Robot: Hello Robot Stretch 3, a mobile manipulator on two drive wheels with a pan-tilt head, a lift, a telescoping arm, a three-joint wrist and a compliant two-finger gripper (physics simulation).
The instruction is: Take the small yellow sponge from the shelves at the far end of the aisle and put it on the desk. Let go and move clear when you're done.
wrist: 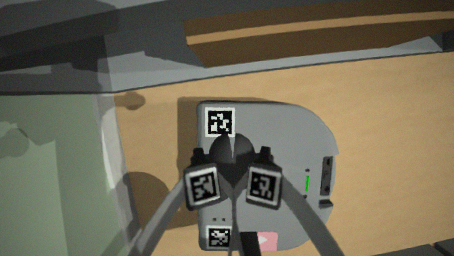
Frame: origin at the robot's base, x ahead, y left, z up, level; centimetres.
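Where they show: gripper, fingertip midpoint: [231, 153].
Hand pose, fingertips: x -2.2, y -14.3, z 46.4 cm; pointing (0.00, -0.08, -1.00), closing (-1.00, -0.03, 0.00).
After its pixels a point has its place.
My gripper [231, 153] @[z 46.4, x -2.2, y -14.3 cm] is shut, its two dark rounded fingertips meeting with no object visible between them. It hangs above the robot's own grey base, pointing down. The yellow sponge and the desk do not show in the wrist view. Part of the shelves may be the grey unit [165, 75] @[z 7.6, x 13.1, y -23.0 cm] along the top; I cannot tell which unit it is.
The grey robot base [285, 135] @[z 16.0, x -13.7, y -10.5 cm] with square markers stands on the wooden floor [390, 130] @[z 0.0, x -48.7, y -9.4 cm]. A brown box [310, 47] @[z 19.9, x -16.8, y -27.6 cm] sits in the grey unit at the top. A pale green wall [30, 200] @[z 32.6, x 29.1, y -2.5 cm] is at the left. A dark grey edge [415, 251] @[z 2.1, x -62.5, y 29.5 cm] shows at the bottom right.
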